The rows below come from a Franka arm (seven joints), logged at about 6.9 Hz.
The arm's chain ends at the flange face. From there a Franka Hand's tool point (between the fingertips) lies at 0.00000 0.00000 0.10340 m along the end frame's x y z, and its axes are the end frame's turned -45 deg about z.
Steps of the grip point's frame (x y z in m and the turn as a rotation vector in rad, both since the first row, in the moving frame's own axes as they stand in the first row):
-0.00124, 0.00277, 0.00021, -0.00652, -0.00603, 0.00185
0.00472, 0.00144, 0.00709, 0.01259, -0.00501, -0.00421
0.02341, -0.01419, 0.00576, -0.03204, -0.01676, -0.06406
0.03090, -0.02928, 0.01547, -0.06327, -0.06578, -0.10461
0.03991, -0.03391, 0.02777, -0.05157, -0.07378, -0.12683
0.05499, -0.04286, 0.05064, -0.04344, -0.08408, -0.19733
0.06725, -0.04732, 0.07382, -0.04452, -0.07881, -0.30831
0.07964, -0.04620, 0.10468, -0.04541, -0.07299, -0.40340
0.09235, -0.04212, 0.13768, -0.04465, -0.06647, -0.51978
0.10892, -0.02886, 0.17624, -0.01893, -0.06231, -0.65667
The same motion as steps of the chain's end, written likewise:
0.00105, 0.00192, 0.00021, -0.00887, 0.00035, 0.00185
0.00564, -0.00177, 0.00710, 0.00536, -0.01245, -0.00421
0.00529, -0.03012, 0.00583, -0.03451, 0.01080, -0.06406
0.00084, -0.05197, 0.01590, -0.09125, -0.00177, -0.10461
0.00528, -0.06143, 0.02819, -0.08864, -0.01570, -0.12683
0.01061, -0.07873, 0.05110, -0.09017, -0.02874, -0.19733
0.01518, -0.09026, 0.07424, -0.08721, -0.02425, -0.30831
0.02388, -0.09780, 0.10506, -0.08372, -0.01950, -0.40340
0.03498, -0.10324, 0.13800, -0.07857, -0.01543, -0.51978
0.05768, -0.10395, 0.17645, -0.05745, -0.03067, -0.65667

